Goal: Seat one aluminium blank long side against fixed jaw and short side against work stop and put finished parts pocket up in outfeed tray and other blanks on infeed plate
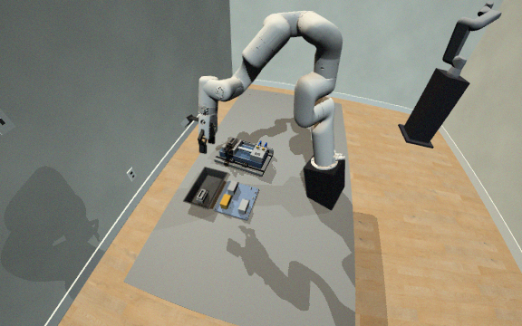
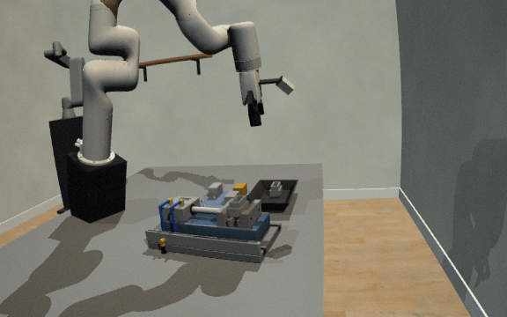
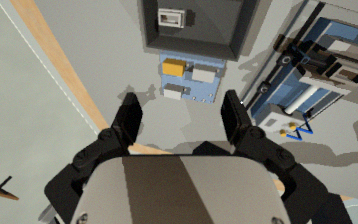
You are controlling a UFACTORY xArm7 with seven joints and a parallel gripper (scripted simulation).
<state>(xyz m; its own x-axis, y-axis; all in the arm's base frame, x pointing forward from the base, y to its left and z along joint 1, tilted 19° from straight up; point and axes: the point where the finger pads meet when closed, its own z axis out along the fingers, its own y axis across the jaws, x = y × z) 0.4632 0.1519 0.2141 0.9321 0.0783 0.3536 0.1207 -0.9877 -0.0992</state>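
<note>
Right now my hand is 260 mm above the brass blank, 90 mm to the right of it and 90 mm past it. Round my hand: vise (240 mm to the right, 240 mm below, 80 mm behind); white screw rod (240 mm to the right, 200 mm below, 100 mm behind).
</note>
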